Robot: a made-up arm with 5 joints. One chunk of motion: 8 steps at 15 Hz.
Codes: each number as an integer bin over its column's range. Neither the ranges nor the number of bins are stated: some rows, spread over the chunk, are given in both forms.
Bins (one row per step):
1: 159 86 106 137 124 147
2: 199 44 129 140 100 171
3: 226 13 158 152 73 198
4: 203 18 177 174 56 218
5: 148 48 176 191 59 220
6: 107 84 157 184 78 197
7: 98 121 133 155 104 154
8: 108 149 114 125 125 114
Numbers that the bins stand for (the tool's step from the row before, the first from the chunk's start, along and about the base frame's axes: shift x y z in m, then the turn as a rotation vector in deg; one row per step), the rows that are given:
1: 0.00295 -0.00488 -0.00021 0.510 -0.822 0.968
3: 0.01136 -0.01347 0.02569 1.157 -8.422 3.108
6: -0.00357 -0.00512 0.02519 2.537 -7.676 3.066
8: -0.00345 0.00253 0.00378 -0.008 -0.673 -0.416
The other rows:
2: 0.00797 -0.00982 0.01125 0.639 -4.398 1.975
4: 0.00847 -0.01288 0.03515 2.106 -10.955 3.947
5: 0.00157 -0.00935 0.03465 2.839 -10.508 4.031
7: -0.00470 -0.00076 0.01324 1.286 -3.802 1.262

